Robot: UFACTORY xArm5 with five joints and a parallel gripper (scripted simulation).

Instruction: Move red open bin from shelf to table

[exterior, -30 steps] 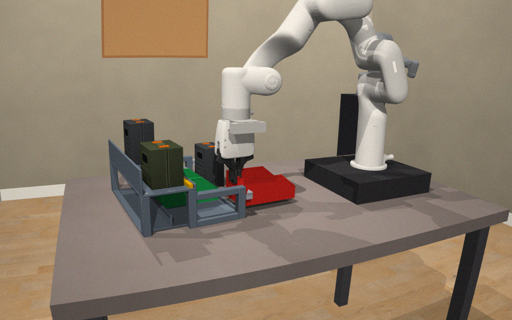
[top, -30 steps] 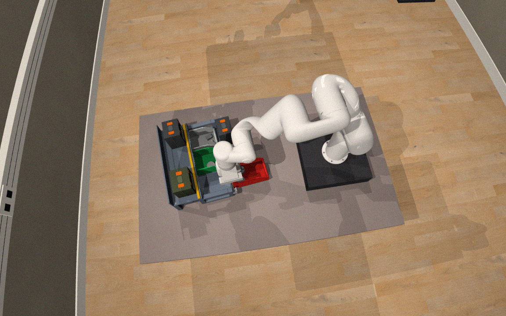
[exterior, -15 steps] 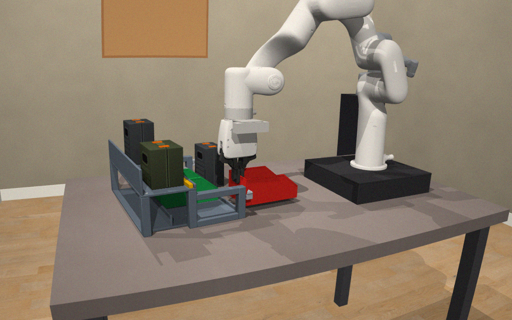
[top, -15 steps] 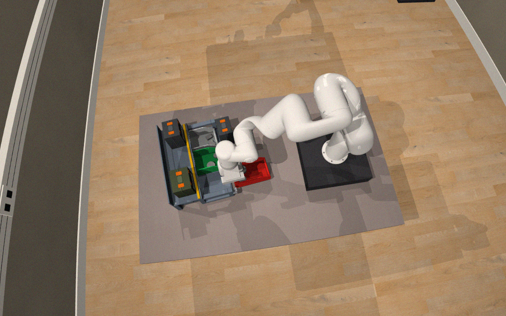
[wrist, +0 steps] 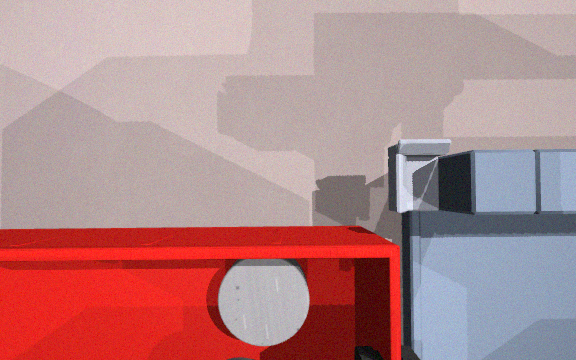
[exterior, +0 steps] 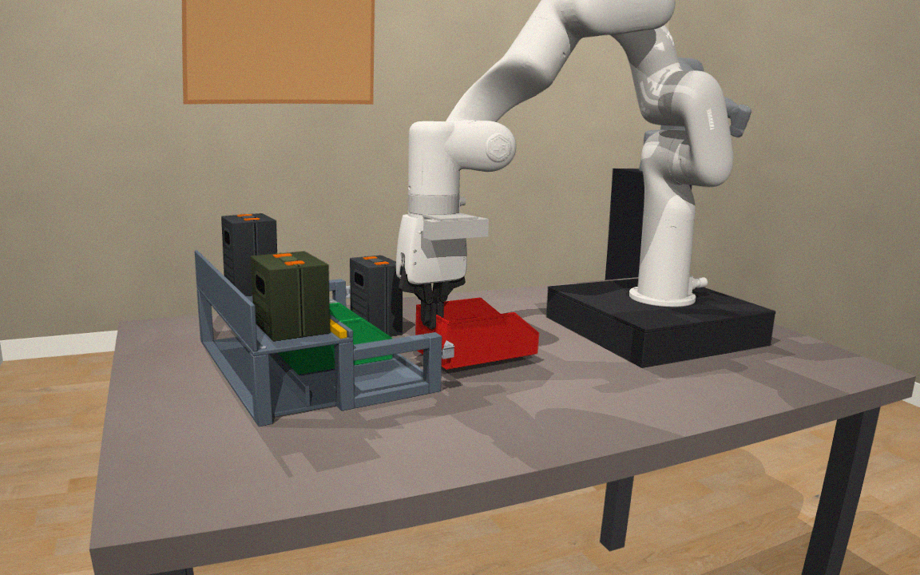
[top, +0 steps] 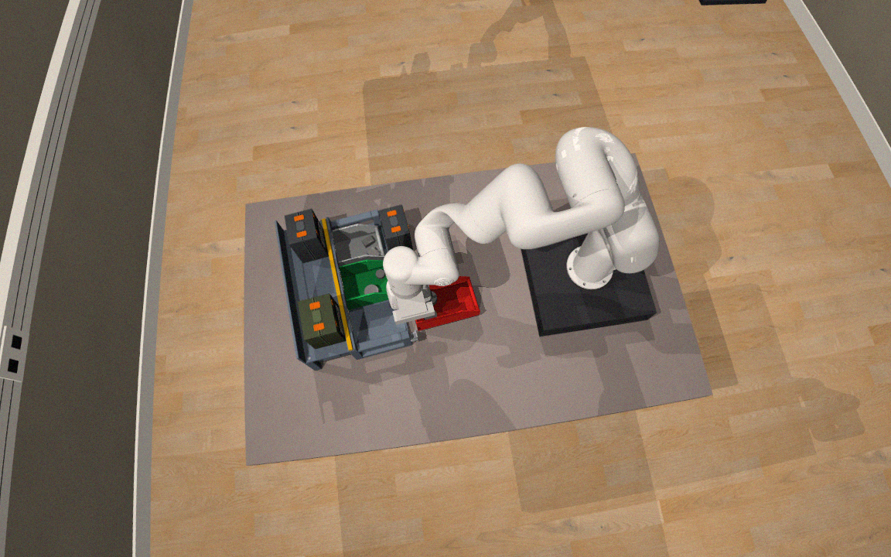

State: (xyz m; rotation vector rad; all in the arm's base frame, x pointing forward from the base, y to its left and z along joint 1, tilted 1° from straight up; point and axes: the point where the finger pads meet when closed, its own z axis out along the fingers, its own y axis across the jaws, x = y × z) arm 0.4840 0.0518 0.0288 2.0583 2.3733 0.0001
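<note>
Now: the grey disc 60 mm below my hand, 40 mm behind it and 20 mm to the left of it. Also, from my hand: red open bin: 80 mm behind, 40 mm below, 10 mm to the right; then green bin: 140 mm ahead, 90 mm to the right, 50 mm below; then grey shelf: 170 mm ahead, 90 mm to the right, 30 mm below.
</note>
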